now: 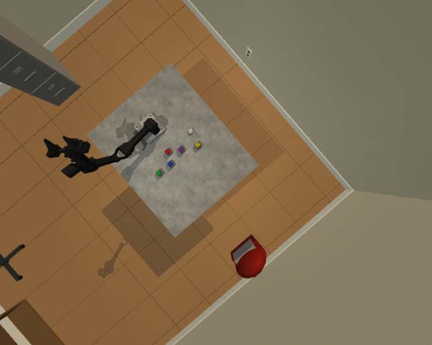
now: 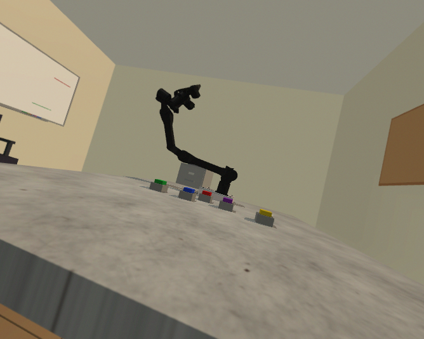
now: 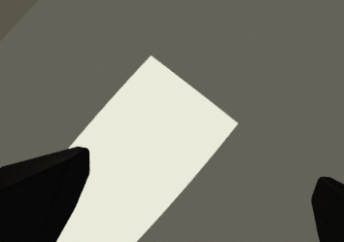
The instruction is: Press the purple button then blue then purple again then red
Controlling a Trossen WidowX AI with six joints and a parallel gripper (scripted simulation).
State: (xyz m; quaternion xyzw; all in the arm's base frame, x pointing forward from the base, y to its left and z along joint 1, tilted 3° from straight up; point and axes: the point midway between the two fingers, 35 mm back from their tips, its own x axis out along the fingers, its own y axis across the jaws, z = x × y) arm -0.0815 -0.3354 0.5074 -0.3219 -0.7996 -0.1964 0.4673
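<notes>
My gripper tip is 560 mm above the purple button, 340 mm short of it and 300 mm to the right of it. Round my gripper tip: green button 560 mm below, 320 mm ahead, 40 mm to the left; then red button 560 mm below, 270 mm ahead, 220 mm to the left; then blue button 560 mm below, 350 mm ahead, 160 mm to the left.
</notes>
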